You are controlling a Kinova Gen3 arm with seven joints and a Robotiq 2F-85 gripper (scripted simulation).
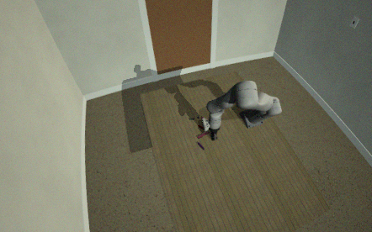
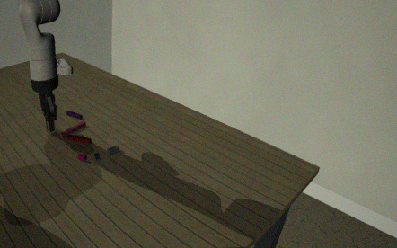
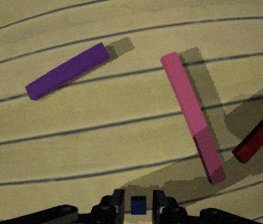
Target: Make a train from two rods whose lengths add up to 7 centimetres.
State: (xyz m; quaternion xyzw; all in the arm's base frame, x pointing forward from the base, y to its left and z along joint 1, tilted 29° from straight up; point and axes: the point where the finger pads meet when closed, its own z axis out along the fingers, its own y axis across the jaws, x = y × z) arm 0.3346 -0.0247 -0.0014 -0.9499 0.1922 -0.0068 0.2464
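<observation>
Right now the purple rod is 10 cm ahead of my hand, 1 cm to the left of it and 1 cm below it. Round my hand: red rod: 11 cm to the right, 2 cm ahead, 1 cm below; pink rod: 5 cm to the right, 4 cm ahead, 1 cm below; magenta rod: 18 cm to the right, 3 cm behind, 1 cm below.
</observation>
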